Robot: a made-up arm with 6 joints.
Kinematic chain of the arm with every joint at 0, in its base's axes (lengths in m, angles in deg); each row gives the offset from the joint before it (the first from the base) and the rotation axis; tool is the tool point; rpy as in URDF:
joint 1: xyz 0 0 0.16 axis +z
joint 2: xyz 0 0 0 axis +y
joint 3: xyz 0.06 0 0.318 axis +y
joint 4: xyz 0.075 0 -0.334 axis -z
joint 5: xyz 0 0 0 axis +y
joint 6: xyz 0.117 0 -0.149 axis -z
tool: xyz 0 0 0 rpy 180 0 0
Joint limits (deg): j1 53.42..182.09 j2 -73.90..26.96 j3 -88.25..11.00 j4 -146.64..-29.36 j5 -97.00..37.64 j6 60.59..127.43
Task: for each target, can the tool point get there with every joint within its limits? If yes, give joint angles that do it. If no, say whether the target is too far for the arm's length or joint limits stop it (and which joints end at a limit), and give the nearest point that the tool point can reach.
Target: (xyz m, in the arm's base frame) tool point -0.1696 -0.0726 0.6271
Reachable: yes | joints 157.98 -31.38 -56.57 -53.18 -82.19 76.93
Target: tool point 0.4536 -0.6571 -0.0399
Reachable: no: joint limits stop it (at a limit: joint 1, joint 2, joint 3) | nearest point 0.0626 -0.1496 0.0737 | short by 0.651 m
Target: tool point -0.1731 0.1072 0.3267
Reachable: yes | joints 81.82 -54.29 -12.80 -95.72 -60.08 101.72
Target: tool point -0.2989 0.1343 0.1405
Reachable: yes | joints 129.64 6.12 -6.65 -49.72 -52.74 96.69
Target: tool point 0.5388 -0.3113 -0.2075
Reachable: no: joint limits stop it (at a limit: joint 1, joint 2, joint 3) | nearest point 0.1004 -0.0814 0.0260 | short by 0.547 m
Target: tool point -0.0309 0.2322 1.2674
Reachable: no: too far | nearest point -0.0200 0.1500 0.8754 | short by 0.401 m
